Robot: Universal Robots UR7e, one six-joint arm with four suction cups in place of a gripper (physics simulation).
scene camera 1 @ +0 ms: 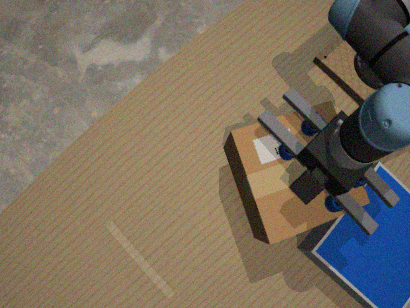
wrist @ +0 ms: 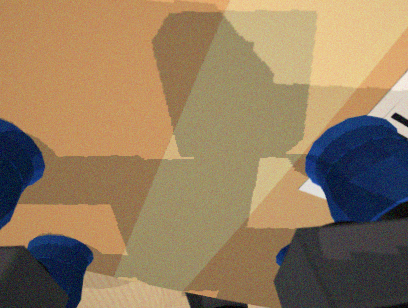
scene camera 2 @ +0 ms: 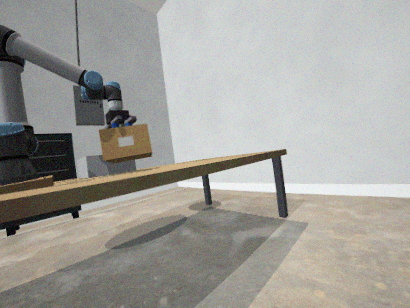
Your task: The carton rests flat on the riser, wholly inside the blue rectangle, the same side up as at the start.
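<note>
The brown carton [scene camera 1: 270,217] [scene camera 2: 112,147] [wrist: 90,75], with a pale tape strip and a white label on top, hangs above the table. My gripper [scene camera 1: 322,166] [scene camera 2: 121,124] has its four blue suction cups on the carton's top and holds it; two cups lie close around the label and tape in the wrist view. In scene camera 1 the carton's right corner overlaps the near corner of the riser [scene camera 1: 307,248], and most of the carton is left of the blue rectangle [scene camera 1: 380,255]. The arm head hides part of both. The riser does not show in scene camera 2.
A brown board [scene camera 1: 340,62] lies on the wooden table [scene camera 1: 125,165] [scene camera 2: 235,161] near the arm. A pale strip [scene camera 1: 140,260] marks the table top. Behind the table stand a dark cabinet [scene camera 2: 57,150] and a grey box [scene camera 2: 91,165]; a grey panel [scene camera 2: 89,114] is on the wall.
</note>
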